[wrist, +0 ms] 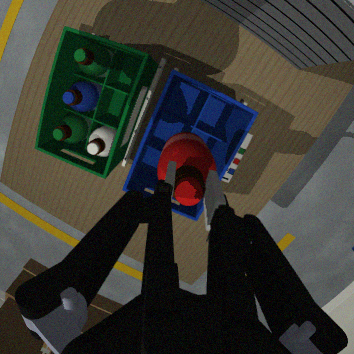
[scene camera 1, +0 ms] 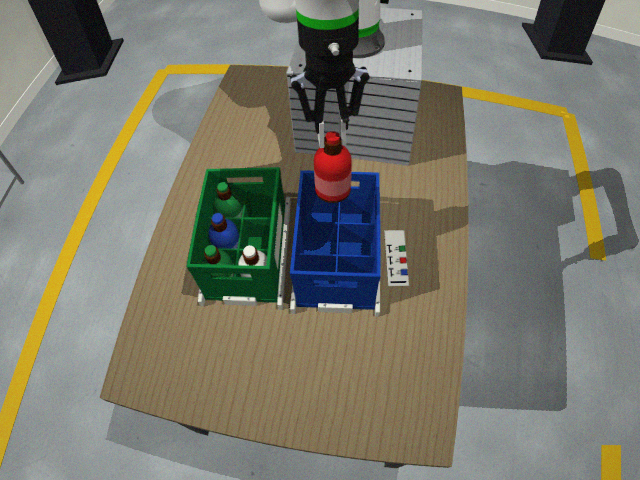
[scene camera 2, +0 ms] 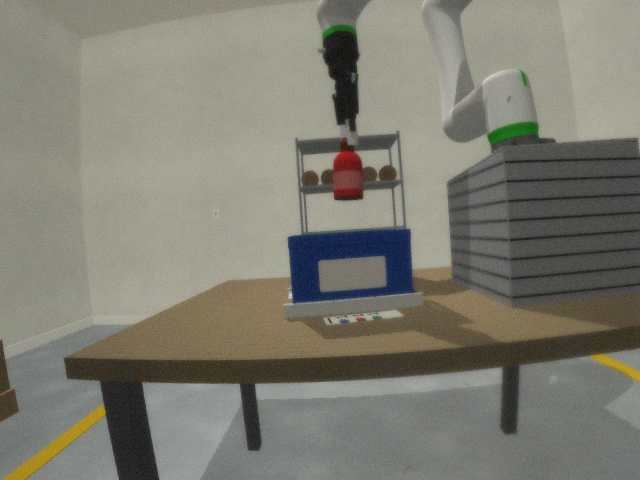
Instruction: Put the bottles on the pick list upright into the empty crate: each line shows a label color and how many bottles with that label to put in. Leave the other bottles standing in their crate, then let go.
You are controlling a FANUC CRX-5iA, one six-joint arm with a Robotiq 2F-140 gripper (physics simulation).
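Frame: origin at the arm's base, x ahead, y left, z up, level; metres.
Seen in the pictures: gripper, fingertip midpoint: [wrist: 189, 177] [scene camera 1: 332, 141] [scene camera 2: 350, 147].
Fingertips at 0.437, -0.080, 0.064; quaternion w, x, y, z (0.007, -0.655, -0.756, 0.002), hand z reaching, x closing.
Observation:
Offsets run from my fingertips to a thing's top centre, as dx, dy, dz. "spot": to the spot under its first point. Level surfaces: height alone.
My gripper [scene camera 1: 332, 133] [scene camera 2: 348, 135] [wrist: 189, 177] is shut on the neck of a red bottle @(+0.010, +0.000, +0.023) [scene camera 1: 332, 173] [scene camera 2: 347, 175] [wrist: 182, 152]. The bottle hangs upright above the blue crate [scene camera 1: 336, 290] [scene camera 2: 302, 268] [wrist: 150, 126], apart from it, over its back part in scene camera 1. No bottle shows in the crate's visible compartments. The green crate @(+0.010, -0.223, -0.216) [scene camera 1: 199, 279] [wrist: 48, 90] holds a blue bottle @(+0.009, -0.267, -0.228) [scene camera 1: 223, 235] [wrist: 86, 96], a white bottle @(+0.099, -0.185, -0.228) [scene camera 1: 251, 256] [wrist: 103, 139] and two green bottles, one at the back @(spot: -0.058, -0.257, -0.271) [scene camera 1: 227, 204] [wrist: 97, 62] and one at the front @(spot: +0.108, -0.270, -0.235) [scene camera 1: 212, 256] [wrist: 75, 128]. The pick list @(+0.036, +0.157, -0.390) [scene camera 1: 395, 240] [scene camera 2: 395, 314] [wrist: 229, 175] shows one green, one red, one blue.
White holder strips [scene camera 1: 335, 307] [scene camera 2: 356, 304] edge the crates on the wooden table @(dz -0.391) [scene camera 1: 289, 372] [scene camera 2: 222, 341]. The grey robot pedestal [scene camera 1: 356, 118] [scene camera 2: 563, 222] stands behind the crates in scene camera 1. A shelf rack [scene camera 2: 347, 143] stands at the far wall in scene camera 2.

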